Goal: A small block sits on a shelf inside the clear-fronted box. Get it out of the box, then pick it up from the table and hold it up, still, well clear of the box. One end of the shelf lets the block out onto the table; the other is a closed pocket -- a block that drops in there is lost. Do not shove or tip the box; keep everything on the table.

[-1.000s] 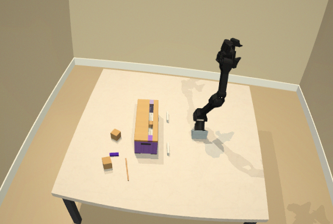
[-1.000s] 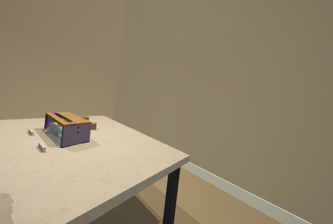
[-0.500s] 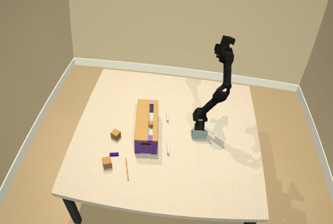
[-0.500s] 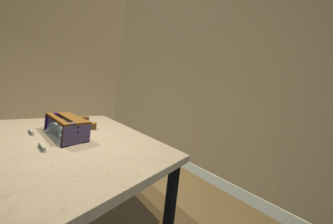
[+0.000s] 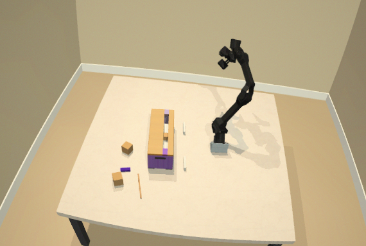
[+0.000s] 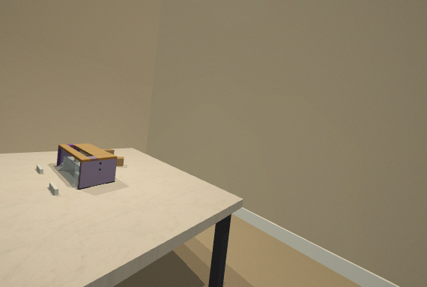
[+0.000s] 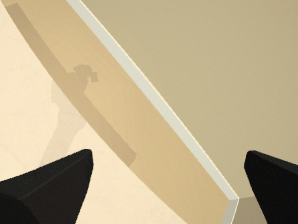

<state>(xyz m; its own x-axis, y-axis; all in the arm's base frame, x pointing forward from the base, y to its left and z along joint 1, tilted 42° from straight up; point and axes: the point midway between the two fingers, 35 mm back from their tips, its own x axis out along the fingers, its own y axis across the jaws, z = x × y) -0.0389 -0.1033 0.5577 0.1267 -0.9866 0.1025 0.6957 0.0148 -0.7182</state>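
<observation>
Right now the box is 520 mm to the left of my gripper tip, 320 mm ahead of it and 310 mm below it. Also, from my gripper tip: thin stick 860 mm to the left, 420 mm ahead, 370 mm below; small tan block 530 mm to the left, 330 mm ahead, 280 mm below.
</observation>
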